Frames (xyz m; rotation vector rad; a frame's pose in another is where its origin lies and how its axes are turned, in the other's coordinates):
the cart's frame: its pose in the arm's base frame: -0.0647 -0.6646 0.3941 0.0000 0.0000 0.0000
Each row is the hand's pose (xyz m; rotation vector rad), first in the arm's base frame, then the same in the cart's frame.
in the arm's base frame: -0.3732 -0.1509 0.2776 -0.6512 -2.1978 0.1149
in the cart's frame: -0.3085 0.5137 -0.1165 -0.6512 -2.1978 0.1149
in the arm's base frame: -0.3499 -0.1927 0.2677 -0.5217 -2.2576 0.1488
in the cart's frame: -0.2852 0.4719 -0.1264 -0.5217 -2.2576 0.1488
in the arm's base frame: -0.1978 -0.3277 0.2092 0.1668 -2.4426 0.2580
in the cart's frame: -0.1331 0.3369 -0.1849 0.1668 -2.4426 0.2580
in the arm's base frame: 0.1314 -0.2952 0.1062 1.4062 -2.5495 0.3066
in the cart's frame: 0.1961 0.3694 -0.2879 1.4062 -2.5495 0.3066
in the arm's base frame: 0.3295 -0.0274 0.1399 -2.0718 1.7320 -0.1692
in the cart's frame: 0.3942 0.6372 -0.2542 -2.0718 1.7320 -0.1692
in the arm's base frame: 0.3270 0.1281 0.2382 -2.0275 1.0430 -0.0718
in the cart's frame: 0.3917 0.7927 -0.1559 -2.0275 1.0430 -0.0718
